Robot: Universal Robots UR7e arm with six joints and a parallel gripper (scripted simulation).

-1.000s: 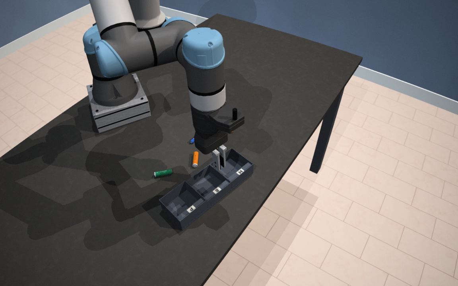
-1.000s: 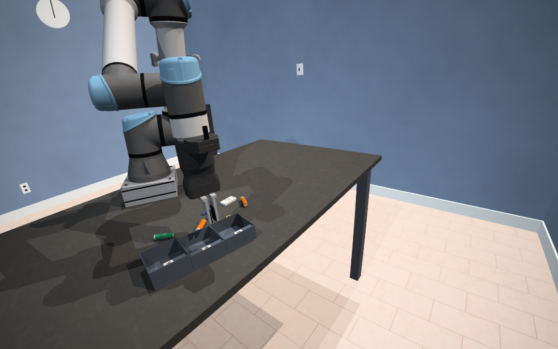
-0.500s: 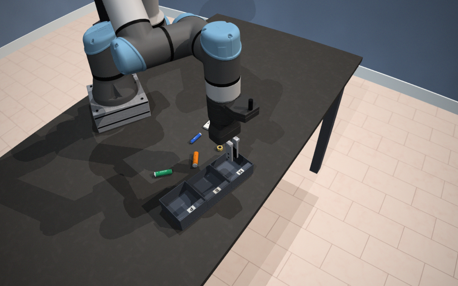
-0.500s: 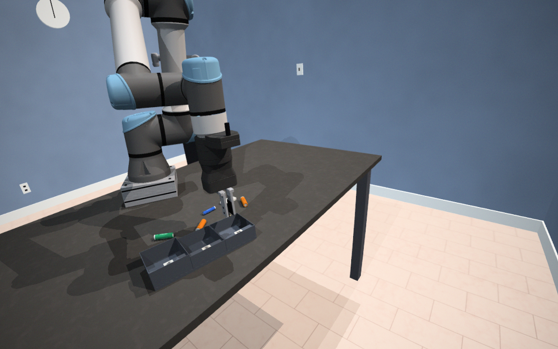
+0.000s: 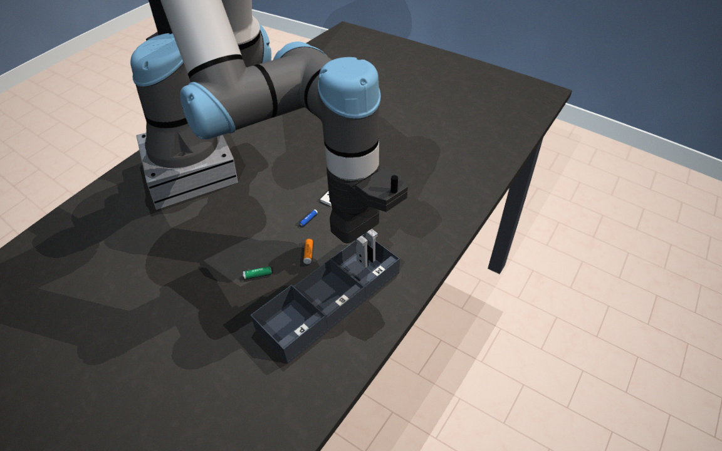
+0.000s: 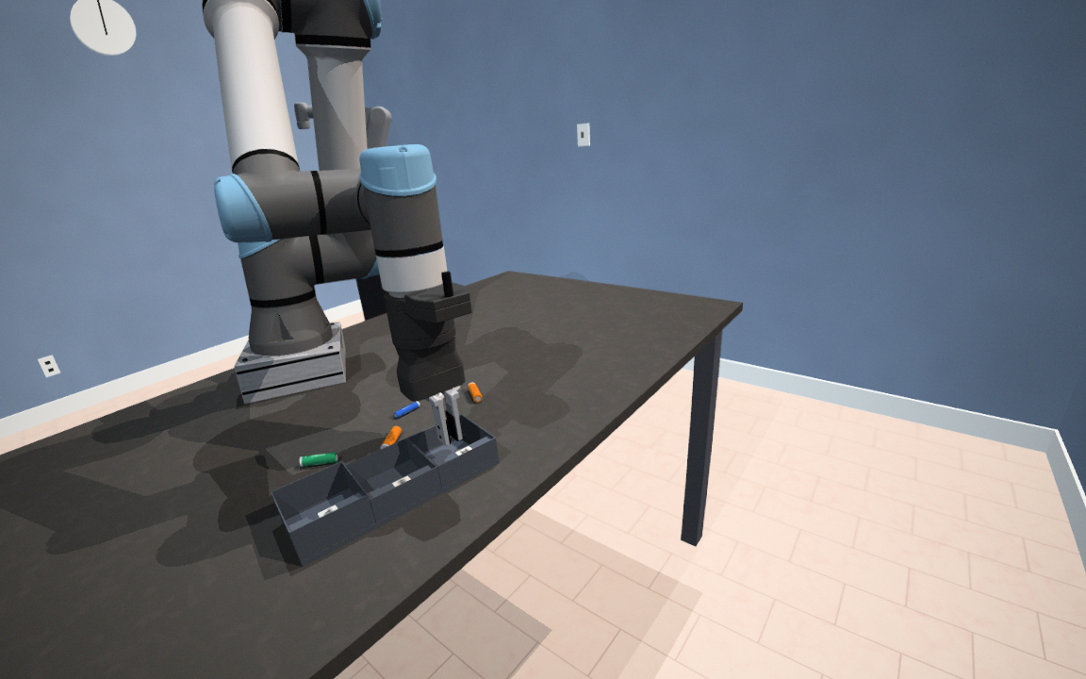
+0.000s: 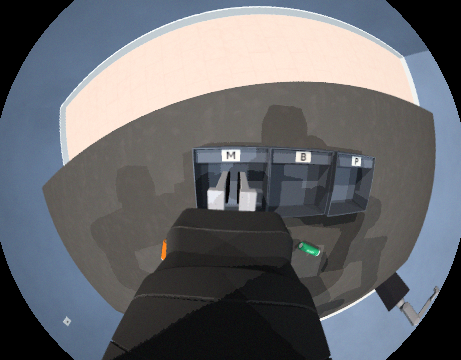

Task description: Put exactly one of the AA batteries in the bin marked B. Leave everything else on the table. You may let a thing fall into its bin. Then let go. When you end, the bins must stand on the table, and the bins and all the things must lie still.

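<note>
Now: the green battery 17 cm behind my hand, 8 cm to the right of it and 5 cm below it. From my hand the other things lie so: bin 7 cm to the right, 4 cm below, 3 cm behind; then brass nut 7 cm to the left, 7 cm behind, 5 cm below; then blue battery 16 cm behind, 8 cm to the left, 5 cm below.
</note>
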